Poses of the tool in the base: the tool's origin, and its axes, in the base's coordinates. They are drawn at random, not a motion.
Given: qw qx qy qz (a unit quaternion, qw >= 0); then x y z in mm.
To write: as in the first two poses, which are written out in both.
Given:
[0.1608, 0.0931, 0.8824, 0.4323, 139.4, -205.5, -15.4]
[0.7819, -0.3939, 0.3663, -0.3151, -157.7, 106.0, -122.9]
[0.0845, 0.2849, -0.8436, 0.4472, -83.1, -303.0, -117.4]
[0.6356, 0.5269, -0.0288, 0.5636, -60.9, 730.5, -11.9]
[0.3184, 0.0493, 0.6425, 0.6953, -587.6, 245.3, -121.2]
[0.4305, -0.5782, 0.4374, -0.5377, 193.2, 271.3, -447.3]
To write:
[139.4, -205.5, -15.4, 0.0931, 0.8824, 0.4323, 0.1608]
[-157.7, 106.0, -122.9, -0.3939, 0.3663, -0.3151, 0.7819]
[-83.1, -303.0, -117.4, 0.2849, -0.8436, 0.4472, 0.0845]
[-60.9, 730.5, -11.9, 0.5269, -0.0288, 0.5636, 0.6356]
[-587.6, 245.3, -121.2, 0.0493, 0.6425, 0.6953, 0.3184]
[193.2, 271.3, -447.3, -0.5782, 0.4374, -0.5377, 0.4305]

